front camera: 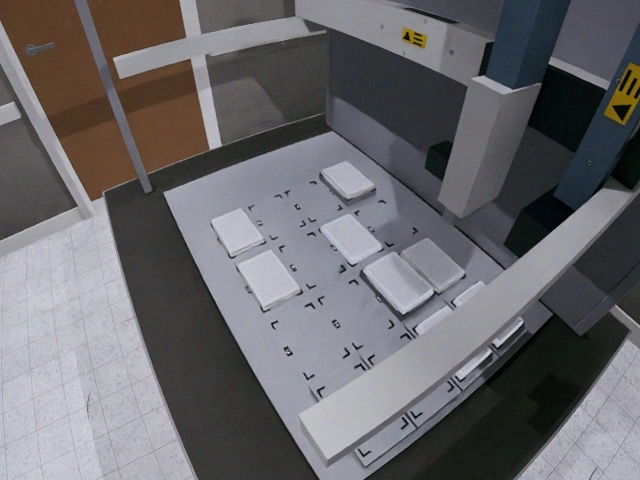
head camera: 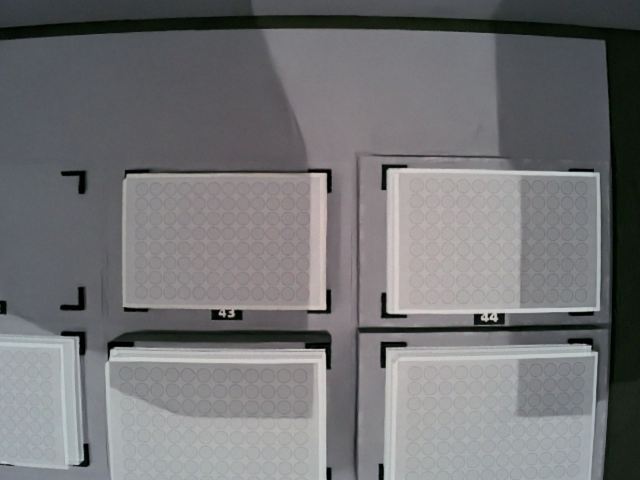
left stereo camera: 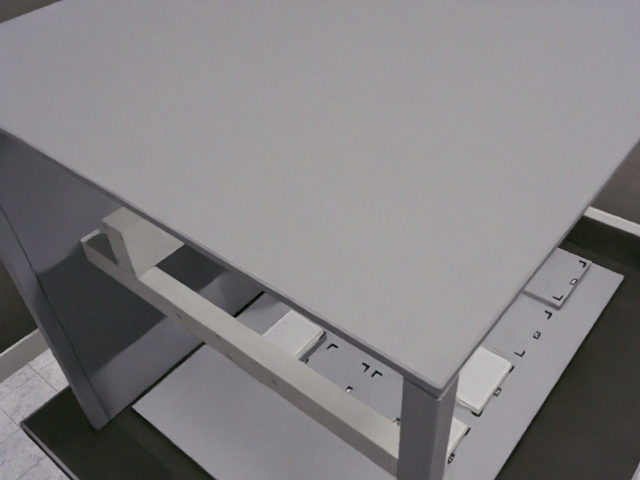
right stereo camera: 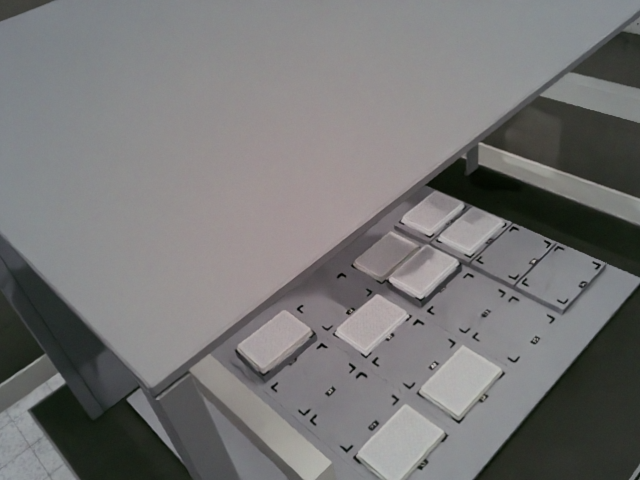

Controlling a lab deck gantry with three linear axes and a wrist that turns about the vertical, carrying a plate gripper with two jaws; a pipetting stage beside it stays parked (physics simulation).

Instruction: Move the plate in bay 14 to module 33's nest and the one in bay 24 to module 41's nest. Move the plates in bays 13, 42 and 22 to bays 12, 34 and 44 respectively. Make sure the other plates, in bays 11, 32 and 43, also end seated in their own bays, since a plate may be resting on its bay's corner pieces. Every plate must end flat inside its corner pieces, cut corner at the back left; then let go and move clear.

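Places are measured from the robot's base along level axes (x ahead, y left, z up), in centimetres.
Pixels of known places: gripper, between the fingertips: (right stereo camera: 454, 164); robot's base, origin of its link: (front camera: 211, 224).
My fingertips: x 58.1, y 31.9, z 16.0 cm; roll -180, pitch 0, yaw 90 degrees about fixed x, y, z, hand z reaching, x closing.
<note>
For each thing: its middle in the pictures, then the offset to it from my fingertips. "pt": a spot on its surface instead. Level surfaces: height alone.
- bay 11, a spot on its surface: (right stereo camera: 401, 443) (front camera: 234, 229) pt dx -51.8, dy -27.9, dz -14.5 cm
- bay 12, a spot on its surface: (right stereo camera: 461, 382) (front camera: 264, 275) pt dx -35.9, dy -28.2, dz -14.6 cm
- bay 32, a spot on its surface: (right stereo camera: 372, 323) (front camera: 347, 235) pt dx -35.7, dy -6.8, dz -14.5 cm
- module 41, middle of its body: (left stereo camera: 285, 341) (right stereo camera: 274, 340) (front camera: 347, 179) dx -51.6, dy +4.6, dz -13.4 cm
- module 33, middle of its body: (head camera: 216, 423) (front camera: 398, 280) (right stereo camera: 423, 270) dx -19.0, dy -6.2, dz -13.4 cm
- bay 43 plate, middle of its body: (head camera: 223, 241) (right stereo camera: 386, 255) (front camera: 432, 263) dx -18.9, dy +4.5, dz -15.3 cm
- bay 44, a spot on its surface: (head camera: 465, 240) (right stereo camera: 426, 214) pt dx -4.7, dy +4.6, dz -13.1 cm
- bay 34, a spot on its surface: (head camera: 491, 428) (right stereo camera: 471, 229) pt dx -2.9, dy -6.5, dz -13.1 cm
- large grey top panel, height of its surface: dz +53.1 cm
Plates sit at bay 11 (front camera: 237, 231) (right stereo camera: 401, 443), bay 12 (front camera: 268, 279) (right stereo camera: 461, 382) and bay 32 (front camera: 351, 238) (right stereo camera: 372, 323). Raised plates sit at module 41 (front camera: 347, 178) (right stereo camera: 275, 339) and module 33 (front camera: 397, 281) (head camera: 217, 428) (right stereo camera: 423, 270). The bay 43 plate (head camera: 222, 240) (right stereo camera: 386, 255) lies partly in shadow. Plates also sit at bay 44 (head camera: 465, 240) (right stereo camera: 432, 212) and bay 34 (head camera: 491, 428) (right stereo camera: 470, 229). Fine seating is too small to tell. My gripper's dark body shows at right in the front view; its jaws are hidden behind the beam. A finger-like tip shows beyond bay 34's plate in the right stereo view.
The white pipetting stage (front camera: 478, 149) hangs near the gripper body. A pale beam (front camera: 439, 335) crosses the front view over the right-hand bays. A large grey top panel (left stereo camera: 310, 155) (right stereo camera: 258, 155) covers much of both stereo views. Black corner pieces mark other bays on the deck.
</note>
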